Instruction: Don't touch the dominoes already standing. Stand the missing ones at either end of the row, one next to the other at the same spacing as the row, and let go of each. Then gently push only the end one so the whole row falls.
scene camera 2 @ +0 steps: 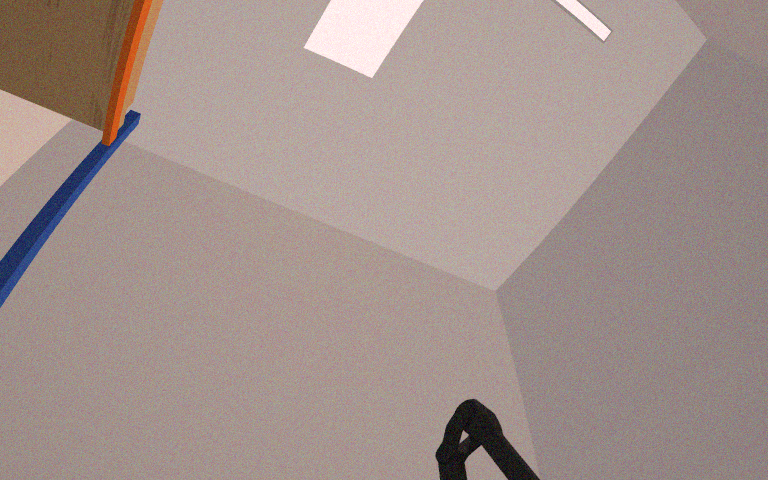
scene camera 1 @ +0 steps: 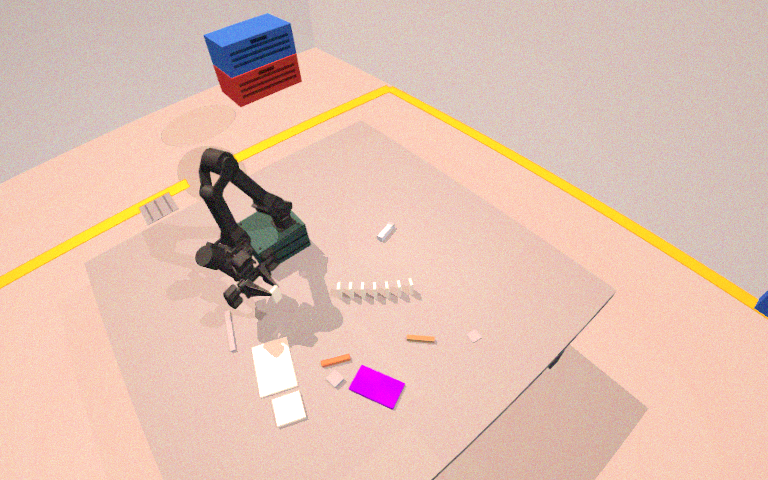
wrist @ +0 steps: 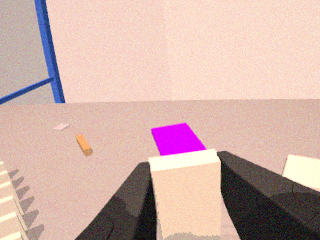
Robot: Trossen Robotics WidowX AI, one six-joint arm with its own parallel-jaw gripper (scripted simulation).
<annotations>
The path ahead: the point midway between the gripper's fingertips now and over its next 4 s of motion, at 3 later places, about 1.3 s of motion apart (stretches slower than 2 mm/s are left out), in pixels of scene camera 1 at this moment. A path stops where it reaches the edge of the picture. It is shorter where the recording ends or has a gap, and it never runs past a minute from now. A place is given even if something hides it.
The gripper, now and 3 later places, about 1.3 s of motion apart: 274, 290; 280, 307; 282, 306; 290, 334
</annotations>
